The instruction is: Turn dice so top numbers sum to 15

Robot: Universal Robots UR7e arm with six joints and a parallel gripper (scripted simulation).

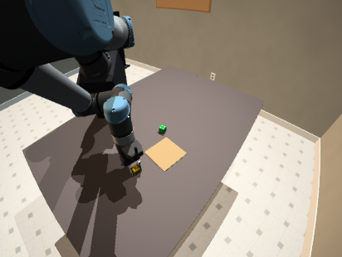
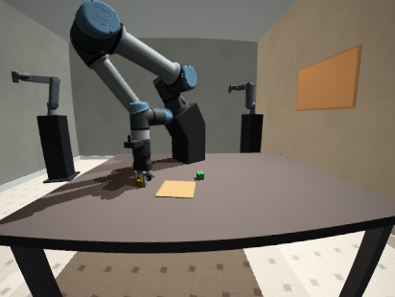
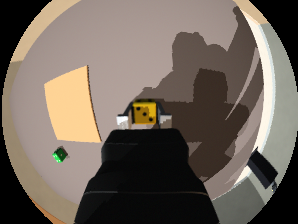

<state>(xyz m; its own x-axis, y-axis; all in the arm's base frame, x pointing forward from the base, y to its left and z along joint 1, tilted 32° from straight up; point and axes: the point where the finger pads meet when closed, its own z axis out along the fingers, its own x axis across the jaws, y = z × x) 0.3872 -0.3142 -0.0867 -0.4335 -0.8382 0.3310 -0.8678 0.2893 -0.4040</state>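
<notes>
My gripper is now right at the yellow die. The rest, counted from my hand: black die 6 cm behind, 3 cm to the left; then green die 27 cm to the left; then tan mat 14 cm to the left, 7 cm ahead, 2 cm below.
</notes>
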